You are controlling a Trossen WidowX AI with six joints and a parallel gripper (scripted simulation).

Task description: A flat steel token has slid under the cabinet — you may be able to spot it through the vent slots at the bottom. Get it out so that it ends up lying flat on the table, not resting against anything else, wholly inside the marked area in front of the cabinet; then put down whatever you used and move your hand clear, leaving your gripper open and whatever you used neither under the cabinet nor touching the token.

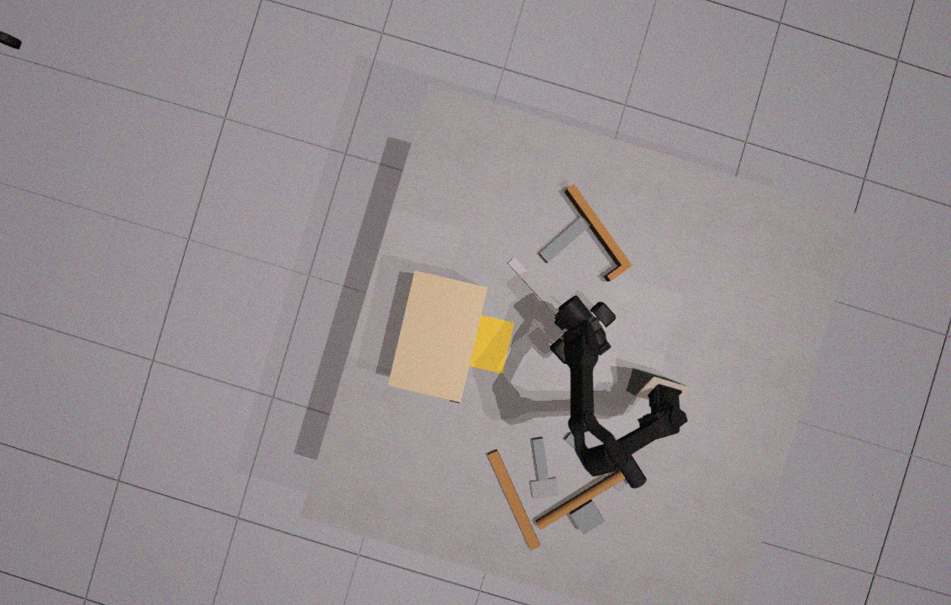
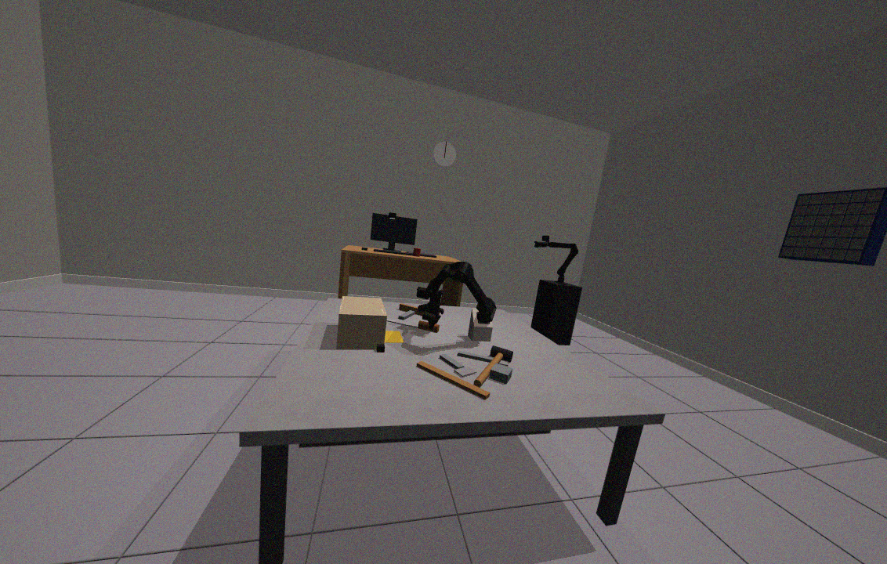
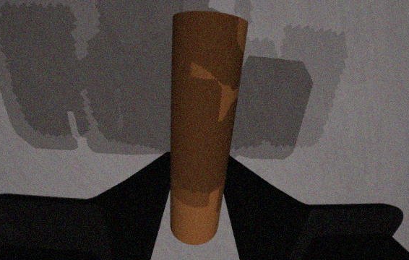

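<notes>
My gripper tip is now 2 cm past the grey l-shaped bracket and 42 cm to the right of it. The rest, counted from my gripper tip: grey bar (10 cm ahead, 24 cm to the right); then wooden stick (4 cm ahead, 51 cm to the left); then grey steel token (29 cm ahead, 15 cm to the left, 1 cm below).
</notes>
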